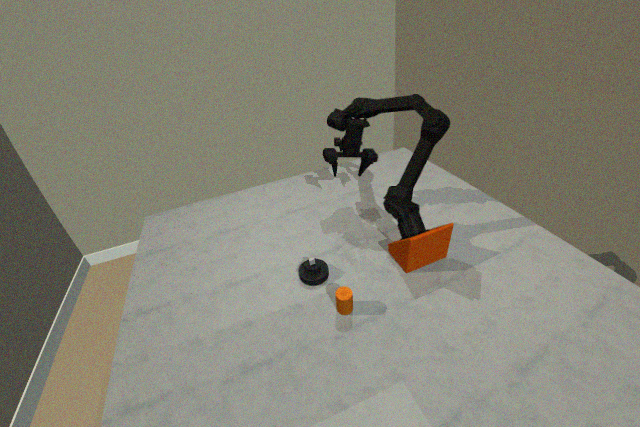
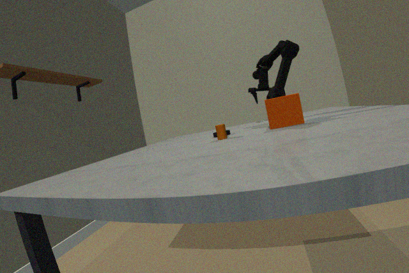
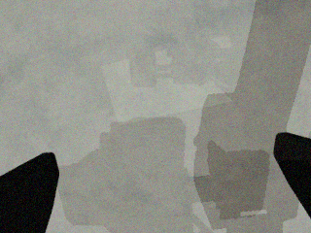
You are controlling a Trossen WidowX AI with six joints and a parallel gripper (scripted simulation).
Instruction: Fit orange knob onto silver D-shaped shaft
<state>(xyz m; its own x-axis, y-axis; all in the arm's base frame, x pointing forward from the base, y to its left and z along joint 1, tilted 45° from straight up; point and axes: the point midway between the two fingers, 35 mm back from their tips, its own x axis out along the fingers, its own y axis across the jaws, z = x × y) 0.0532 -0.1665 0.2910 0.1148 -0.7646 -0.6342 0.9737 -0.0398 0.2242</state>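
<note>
Right now my gripper tip is 410 mm to the right of the orange knob, 220 mm short of it and 70 mm above it. Also, from my gripper tip: round dark pedestal 270 mm to the left, 250 mm ahead, 90 mm below.
</note>
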